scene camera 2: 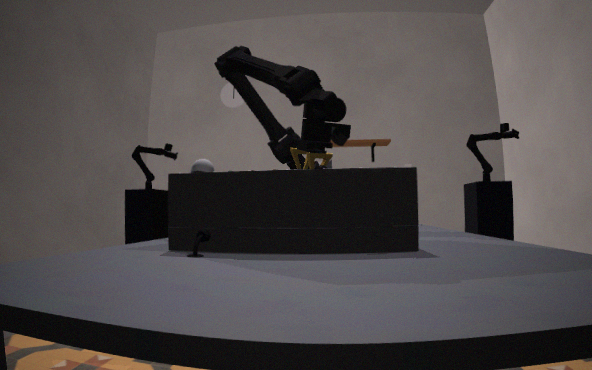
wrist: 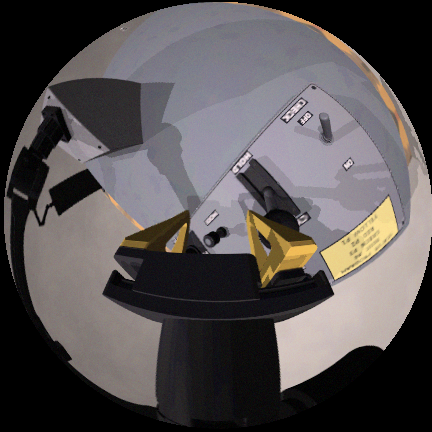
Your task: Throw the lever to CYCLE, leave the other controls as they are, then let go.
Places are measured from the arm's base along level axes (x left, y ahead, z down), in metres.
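Pixels of known places: gripper, between the fingertips: (wrist: 217, 214).
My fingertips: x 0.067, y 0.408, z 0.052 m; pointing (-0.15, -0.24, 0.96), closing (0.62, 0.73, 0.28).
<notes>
Behind a point stands the place of what it marks.
The black lever (wrist: 270, 199) @[x 0.109, y 0.445, z 0.090 m] rises from a dark slot in the grey panel (wrist: 305, 165) @[x 0.173, y 0.452, z 0.127 m], between the HOLD label (wrist: 242, 163) @[x 0.103, y 0.393, z 0.151 m] and the partly covered CYCLE label (wrist: 303, 218) @[x 0.126, y 0.508, z 0.106 m]. Its foot appears near the slot's middle, and its round black knob (wrist: 283, 223) @[x 0.117, y 0.445, z 0.033 m] leans toward the camera side. Which end it favours is hard to tell. My gripper (wrist: 217, 214) @[x 0.067, y 0.408, z 0.052 m] (scene camera 2: 311, 161) is partly open and empty, low over the panel. Its right yellow finger in the wrist view overlaps the knob's edge; whether they touch is unclear. The lever does not show in the scene view.
A metal toggle switch (wrist: 325, 128) @[x 0.219, y 0.425, z 0.103 m] stands near the OFF label. A small black knob (wrist: 216, 237) @[x -0.004, y 0.447, z 0.096 m] shows between the fingers. A yellow notice (wrist: 360, 237) @[x 0.194, y 0.582, z 0.075 m] is on the panel. A pale dome (scene camera 2: 202, 166) @[x -0.125, y 0.631, z 0.041 m] sits on the dark console (scene camera 2: 295, 212) @[x 0.074, y 0.642, z 0.137 m]. Other small arms stand on both sides.
</notes>
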